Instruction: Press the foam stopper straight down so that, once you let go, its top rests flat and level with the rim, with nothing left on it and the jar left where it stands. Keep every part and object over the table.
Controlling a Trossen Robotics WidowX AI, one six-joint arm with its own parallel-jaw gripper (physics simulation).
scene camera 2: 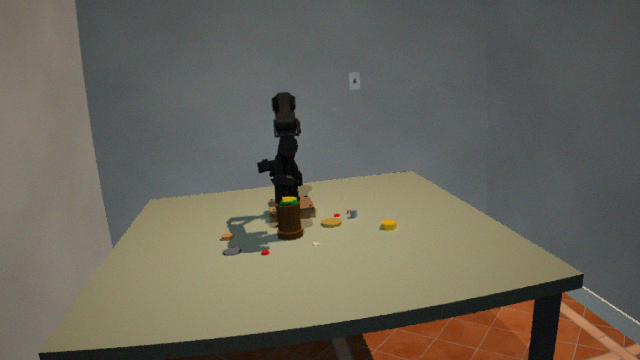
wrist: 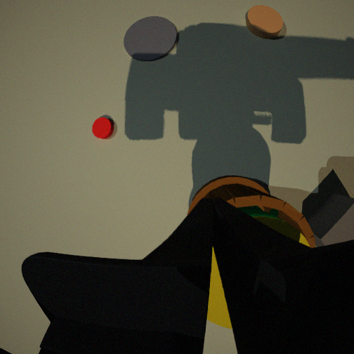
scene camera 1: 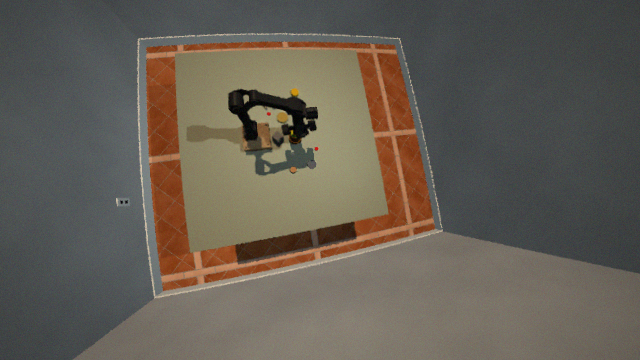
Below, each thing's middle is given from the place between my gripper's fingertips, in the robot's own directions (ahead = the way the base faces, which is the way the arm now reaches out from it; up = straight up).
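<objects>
The dark disc (wrist: pixel 150 38) is 9 cm ahead of my hand, 14 cm to the right of it and 12 cm below it. As for the brown jar (scene camera 2: pixel 288 209), my hand is 3 cm past it and 3 cm to the right of it, and 6 cm above it. Going by their middles, the brown jar is the nearest to my hand of the things named here.
</objects>
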